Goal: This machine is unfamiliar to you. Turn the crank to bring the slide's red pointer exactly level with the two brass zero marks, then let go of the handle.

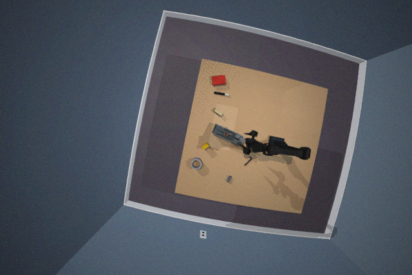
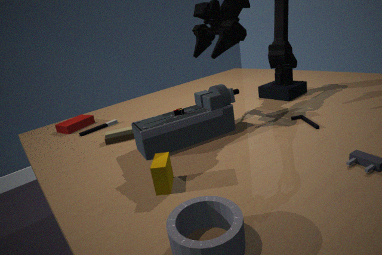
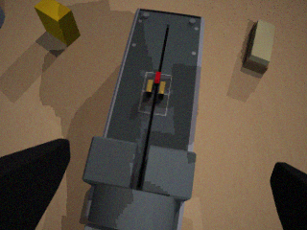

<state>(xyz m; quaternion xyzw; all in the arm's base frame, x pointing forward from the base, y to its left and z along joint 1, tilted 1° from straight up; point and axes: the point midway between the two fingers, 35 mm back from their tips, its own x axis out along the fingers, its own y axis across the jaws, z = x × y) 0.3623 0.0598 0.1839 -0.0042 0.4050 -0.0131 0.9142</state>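
The black crank handle lies 120 mm below my gripper tip and 80 mm behind it. Also, from my gripper tip: black hex key 200 mm below, 190 mm behind, 170 mm to the left; then red pointer 120 mm below, 110 mm ahead, 10 mm to the left; then tan block 240 mm ahead, 190 mm below, 140 mm to the right.
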